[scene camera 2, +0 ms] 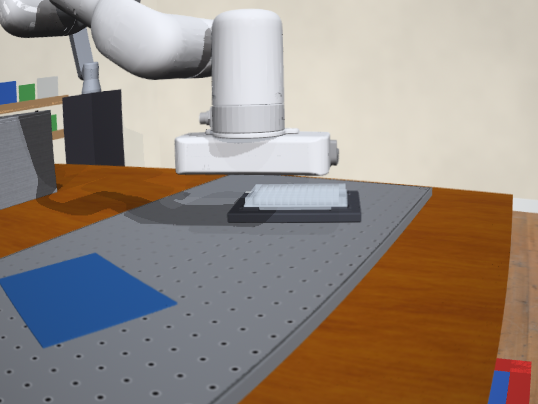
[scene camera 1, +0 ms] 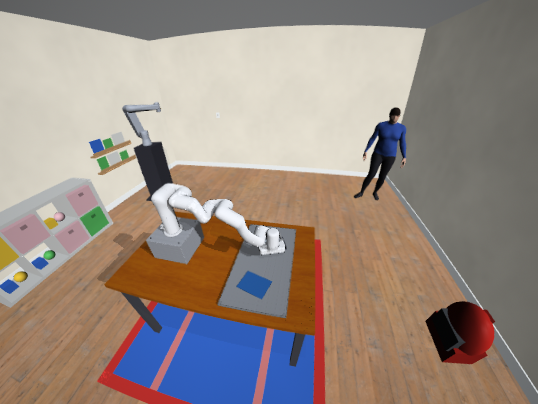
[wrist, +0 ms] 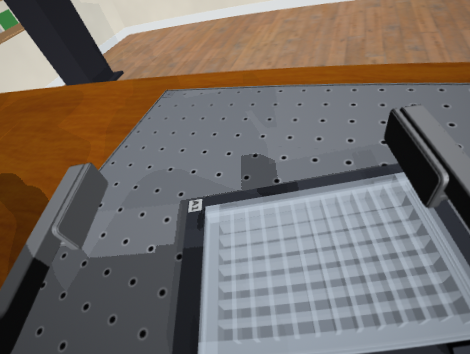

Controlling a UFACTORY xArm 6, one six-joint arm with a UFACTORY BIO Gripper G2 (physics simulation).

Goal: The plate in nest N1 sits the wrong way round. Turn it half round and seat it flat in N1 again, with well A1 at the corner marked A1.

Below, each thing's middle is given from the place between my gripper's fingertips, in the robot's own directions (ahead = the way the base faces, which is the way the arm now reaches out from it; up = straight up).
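There is the clear well plate [scene camera 2: 265,196], and I find it 50 mm below my hand. Measured from that same hand, the plate is also 30 mm to the right of it and 40 mm ahead of it.
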